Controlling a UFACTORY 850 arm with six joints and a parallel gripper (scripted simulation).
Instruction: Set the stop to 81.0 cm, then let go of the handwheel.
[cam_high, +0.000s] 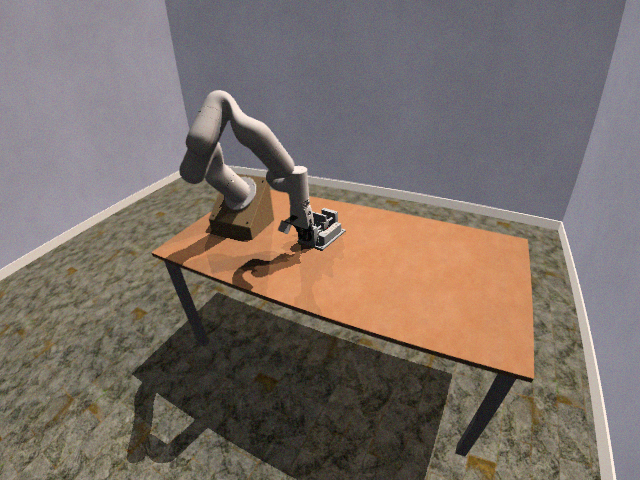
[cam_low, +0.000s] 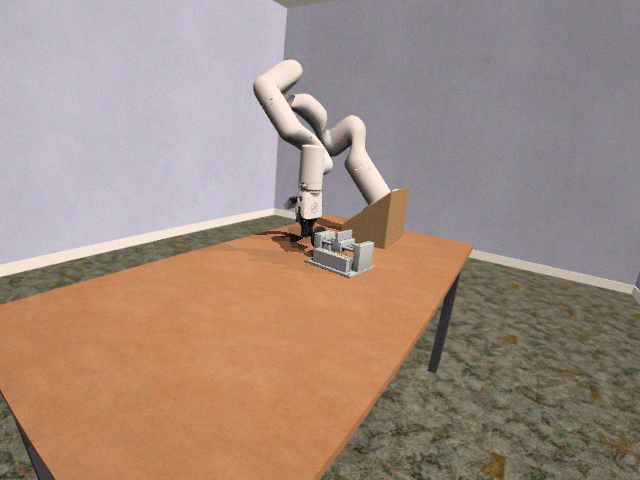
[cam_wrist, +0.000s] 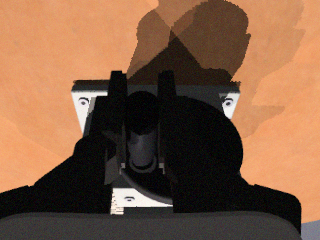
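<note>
My gripper is now 20 mm to the right of the handwheel and 10 mm above it. Also, from my hand: grey stop fixture: 150 mm to the left.
</note>
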